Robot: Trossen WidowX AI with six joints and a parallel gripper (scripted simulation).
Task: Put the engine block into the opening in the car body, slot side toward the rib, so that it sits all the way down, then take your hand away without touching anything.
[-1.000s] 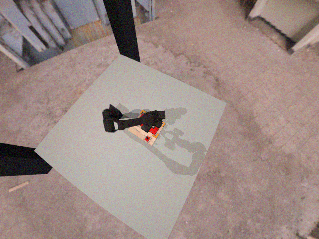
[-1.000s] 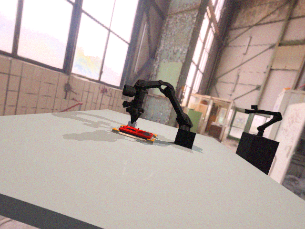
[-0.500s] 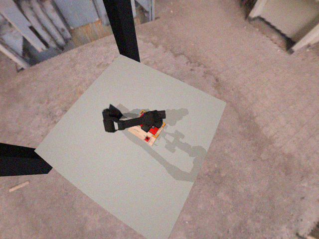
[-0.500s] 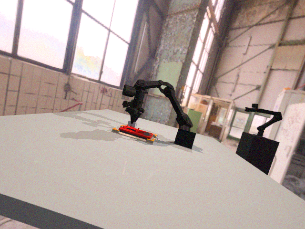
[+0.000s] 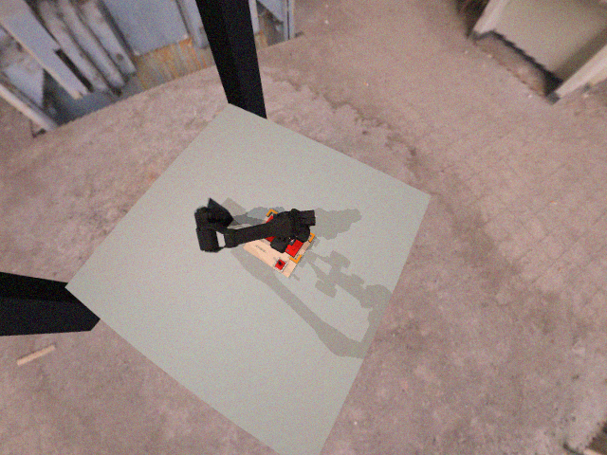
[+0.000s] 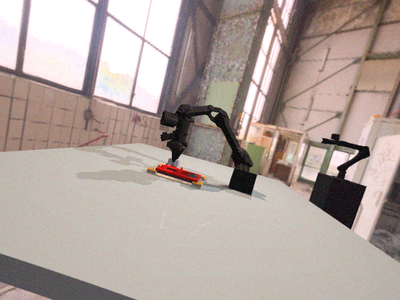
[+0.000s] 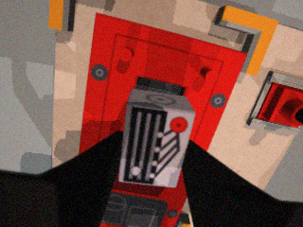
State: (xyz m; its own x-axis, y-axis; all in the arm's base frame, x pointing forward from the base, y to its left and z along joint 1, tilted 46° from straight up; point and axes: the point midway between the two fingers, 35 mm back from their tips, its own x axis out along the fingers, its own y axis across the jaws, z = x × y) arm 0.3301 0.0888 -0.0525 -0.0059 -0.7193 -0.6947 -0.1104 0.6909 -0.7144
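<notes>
My gripper tip is 1 cm above the engine block.
</notes>
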